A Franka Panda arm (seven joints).
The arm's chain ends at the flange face. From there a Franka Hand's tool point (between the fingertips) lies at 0.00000 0.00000 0.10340 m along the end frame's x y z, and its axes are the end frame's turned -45 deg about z.
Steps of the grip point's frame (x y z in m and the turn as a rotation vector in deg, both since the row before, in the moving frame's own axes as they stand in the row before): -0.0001 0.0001 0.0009 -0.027 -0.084 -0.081; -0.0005 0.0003 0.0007 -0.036 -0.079 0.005; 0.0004 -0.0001 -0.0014 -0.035 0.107 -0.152; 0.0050 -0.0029 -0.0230 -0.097 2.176 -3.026; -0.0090 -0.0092 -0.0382 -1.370 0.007 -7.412; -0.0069 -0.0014 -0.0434 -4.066 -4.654 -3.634; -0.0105 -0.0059 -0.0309 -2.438 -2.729 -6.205
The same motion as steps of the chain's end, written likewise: 0.0001 0.0000 0.0009 -0.078 -0.040 -0.081; -0.0001 0.0004 0.0007 -0.081 -0.030 0.005; 0.0000 -0.0003 -0.0014 0.051 0.100 -0.152; -0.0013 -0.0029 -0.0229 1.470 1.607 -3.026; -0.0147 -0.0018 -0.0382 -0.964 0.974 -7.412; -0.0055 -0.0072 -0.0428 -6.166 -0.416 -3.634; -0.0116 -0.0033 -0.0307 -3.654 -0.206 -6.205
